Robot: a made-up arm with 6 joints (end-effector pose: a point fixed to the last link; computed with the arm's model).
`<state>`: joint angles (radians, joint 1 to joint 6).
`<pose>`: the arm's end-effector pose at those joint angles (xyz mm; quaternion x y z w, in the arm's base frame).
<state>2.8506 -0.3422 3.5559 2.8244 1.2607 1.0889</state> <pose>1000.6 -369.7 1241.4 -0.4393 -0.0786 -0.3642 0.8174</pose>
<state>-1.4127 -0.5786 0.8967 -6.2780 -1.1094 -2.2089</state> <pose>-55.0 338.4 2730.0 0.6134 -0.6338 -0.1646 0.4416</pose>
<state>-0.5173 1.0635 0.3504 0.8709 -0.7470 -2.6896</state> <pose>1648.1 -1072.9 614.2 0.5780 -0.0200 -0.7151 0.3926</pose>
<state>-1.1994 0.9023 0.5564 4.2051 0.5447 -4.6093</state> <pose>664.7 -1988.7 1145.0 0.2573 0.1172 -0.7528 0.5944</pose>
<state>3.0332 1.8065 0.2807 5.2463 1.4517 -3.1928</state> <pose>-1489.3 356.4 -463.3 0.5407 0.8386 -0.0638 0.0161</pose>
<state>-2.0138 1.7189 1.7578 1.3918 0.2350 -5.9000</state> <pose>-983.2 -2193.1 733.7 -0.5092 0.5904 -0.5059 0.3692</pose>
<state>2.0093 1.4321 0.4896 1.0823 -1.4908 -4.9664</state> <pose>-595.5 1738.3 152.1 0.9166 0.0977 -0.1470 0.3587</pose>
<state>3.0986 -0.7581 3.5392 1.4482 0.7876 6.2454</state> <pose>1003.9 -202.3 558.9 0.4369 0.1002 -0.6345 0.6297</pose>
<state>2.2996 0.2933 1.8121 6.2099 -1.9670 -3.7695</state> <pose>-404.8 430.5 2690.3 0.4108 0.8336 -0.3600 0.0824</pose>
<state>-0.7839 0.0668 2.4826 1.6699 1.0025 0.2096</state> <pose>-325.2 591.8 2535.4 0.7425 0.3540 0.4489 0.3490</pose>
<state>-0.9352 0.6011 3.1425 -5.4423 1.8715 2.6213</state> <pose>87.9 151.8 1981.6 -0.3523 0.2443 0.4337 0.7925</pose>
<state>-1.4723 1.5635 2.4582 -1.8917 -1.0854 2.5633</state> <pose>364.7 -1761.8 1657.4 -0.7454 -0.1802 -0.2150 0.6048</pose>
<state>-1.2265 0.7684 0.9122 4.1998 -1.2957 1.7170</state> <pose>807.4 -1690.1 1942.4 -0.0595 -0.2651 0.0323 0.9618</pose>
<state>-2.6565 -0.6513 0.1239 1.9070 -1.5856 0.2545</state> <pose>-30.2 225.2 2448.2 -0.2225 -0.4417 0.6467 0.5807</pose>
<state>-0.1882 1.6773 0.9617 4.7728 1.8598 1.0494</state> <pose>1926.5 -587.0 152.5 -0.1414 0.0018 -0.8225 0.5509</pose>
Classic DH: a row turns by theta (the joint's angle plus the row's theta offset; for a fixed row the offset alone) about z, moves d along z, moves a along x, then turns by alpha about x. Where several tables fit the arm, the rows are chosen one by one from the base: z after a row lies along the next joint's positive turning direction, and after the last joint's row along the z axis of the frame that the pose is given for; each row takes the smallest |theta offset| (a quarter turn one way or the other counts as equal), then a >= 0, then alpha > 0; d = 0 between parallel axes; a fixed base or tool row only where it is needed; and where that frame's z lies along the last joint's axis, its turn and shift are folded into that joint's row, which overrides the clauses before.
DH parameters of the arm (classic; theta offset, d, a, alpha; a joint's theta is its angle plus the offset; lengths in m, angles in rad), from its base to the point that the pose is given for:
joint 1: 0 0.7432 0.1107 -1.5708
joint 2: -1.5708 0 1.1742 3.1416
joint 3: 0 0 0.1103 -1.5708
joint 4: 0 -0.9165 0 1.5708
joint 5: 0 0 0 -1.5708
joint 6: 1.5708 -0.226 0 1.5708
tool (fixed): -1.5708 0 0 0

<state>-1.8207 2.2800 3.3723 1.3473 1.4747 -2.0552</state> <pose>-106.9 -1305.7 885.1 -0.3037 -0.0751 -0.0732 0.9470</pose>
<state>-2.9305 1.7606 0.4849 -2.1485 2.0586 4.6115</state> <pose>-1502.5 -150.9 -253.5 0.7384 0.3497 0.4037 0.4118</pose>
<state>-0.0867 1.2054 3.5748 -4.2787 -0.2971 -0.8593</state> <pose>293.3 -85.8 1854.1 -0.0990 -0.7588 -0.5655 0.3078</pose>
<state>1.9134 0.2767 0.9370 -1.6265 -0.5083 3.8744</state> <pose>-520.0 1130.9 2647.9 -0.2032 -0.9051 0.1510 0.3417</pose>
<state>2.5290 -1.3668 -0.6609 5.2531 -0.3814 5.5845</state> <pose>143.0 -188.7 1762.7 -0.2509 -0.6444 -0.7185 0.0743</pose>
